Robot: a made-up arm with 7 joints.
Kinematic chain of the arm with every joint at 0, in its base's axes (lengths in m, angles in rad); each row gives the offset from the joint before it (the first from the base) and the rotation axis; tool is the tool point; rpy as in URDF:
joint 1: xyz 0 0 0.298 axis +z
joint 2: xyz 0 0 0 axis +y
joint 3: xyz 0 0 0.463 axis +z
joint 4: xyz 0.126 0 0 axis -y
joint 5: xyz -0.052 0 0.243 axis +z
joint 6: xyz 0 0 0 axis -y
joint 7: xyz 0.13 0 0 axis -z
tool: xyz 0 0 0 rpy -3.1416 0 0
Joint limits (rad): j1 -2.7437..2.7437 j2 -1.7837..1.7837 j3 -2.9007..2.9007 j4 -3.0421..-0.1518 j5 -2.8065..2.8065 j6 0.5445..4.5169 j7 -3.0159..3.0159
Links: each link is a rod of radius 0.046 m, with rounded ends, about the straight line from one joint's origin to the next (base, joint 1, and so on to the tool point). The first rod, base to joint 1, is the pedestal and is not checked.
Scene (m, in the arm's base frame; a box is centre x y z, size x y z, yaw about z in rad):
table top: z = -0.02
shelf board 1: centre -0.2 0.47 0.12 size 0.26 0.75 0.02 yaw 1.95
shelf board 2: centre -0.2 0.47 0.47 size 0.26 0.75 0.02 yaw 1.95
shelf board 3: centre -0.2 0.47 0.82 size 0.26 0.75 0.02 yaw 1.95
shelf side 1: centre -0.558 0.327 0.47 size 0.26 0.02 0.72 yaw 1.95
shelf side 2: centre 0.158 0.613 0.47 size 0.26 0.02 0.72 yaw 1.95
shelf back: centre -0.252 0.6 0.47 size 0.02 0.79 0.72 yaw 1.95
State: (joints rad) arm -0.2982 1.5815 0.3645 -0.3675 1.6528 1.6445 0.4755
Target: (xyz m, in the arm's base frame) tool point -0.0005 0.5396 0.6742
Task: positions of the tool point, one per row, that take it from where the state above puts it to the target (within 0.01 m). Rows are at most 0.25 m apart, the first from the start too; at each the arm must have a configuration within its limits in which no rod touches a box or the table.
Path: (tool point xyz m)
1: 0.8271 -0.0394 0.1050
2: 0.8079 0.1206 0.1731
3: 0.7372 0.2683 0.2861
4: 0.6113 0.3713 0.4222
5: 0.4438 0.4063 0.5501
6: 0.2638 0.3673 0.6401
7: 0.1078 0.2679 0.6742
8: 0.0705 0.3845 0.6686
9: 0.0327 0.4761 0.6626
10: -0.0005 0.5396 0.6742

